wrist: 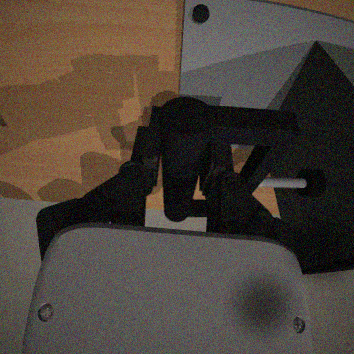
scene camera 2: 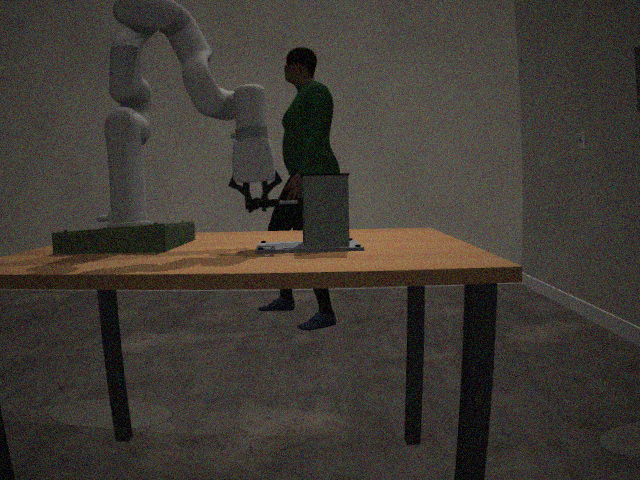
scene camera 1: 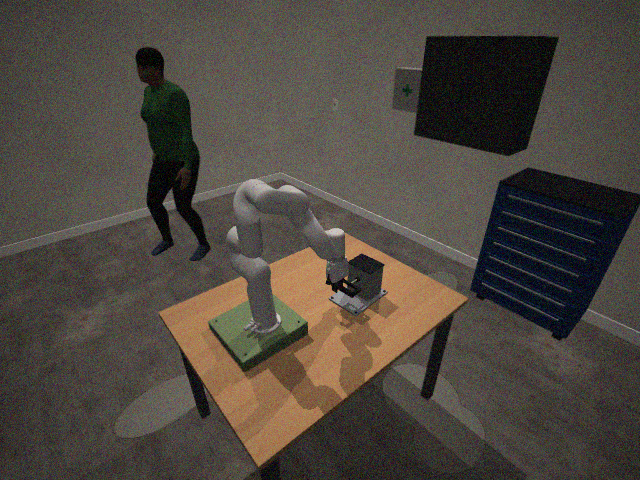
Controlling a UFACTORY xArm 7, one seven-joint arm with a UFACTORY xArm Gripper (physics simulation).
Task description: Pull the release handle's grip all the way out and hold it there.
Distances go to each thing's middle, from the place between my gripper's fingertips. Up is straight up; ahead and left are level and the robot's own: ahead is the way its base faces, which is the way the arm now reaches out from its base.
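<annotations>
The metal base plate (wrist: 251, 61) is 120 mm ahead of my hand, and it's also 80 mm below it and 30 mm to the right of it.
</annotations>
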